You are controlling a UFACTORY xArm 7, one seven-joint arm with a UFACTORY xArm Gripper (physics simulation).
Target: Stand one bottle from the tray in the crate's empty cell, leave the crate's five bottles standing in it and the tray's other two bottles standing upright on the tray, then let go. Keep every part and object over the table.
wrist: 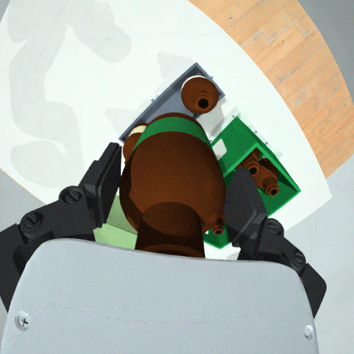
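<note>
My gripper (176, 172) is shut on a large brown bottle (175, 170) with a green band, close to the camera and above the table. The grey-blue tray (155, 111) lies beyond it. One brown bottle (200, 95) stands at the tray's far right end; another brown bottle (131, 143) shows partly at its near left end, behind the held bottle. The green crate (239, 137) is at the right, partly hidden by the held bottle and the right finger. Several brown bottles (271, 190) show in it. The crate's empty cell cannot be made out for certain.
A pale green flat area (112, 237) shows at the lower left, between the left finger and the held bottle. The white table (150, 50) has a curved edge at the right, with wooden floor (300, 85) beyond it. Shadows of the arm fall on the table at the upper left.
</note>
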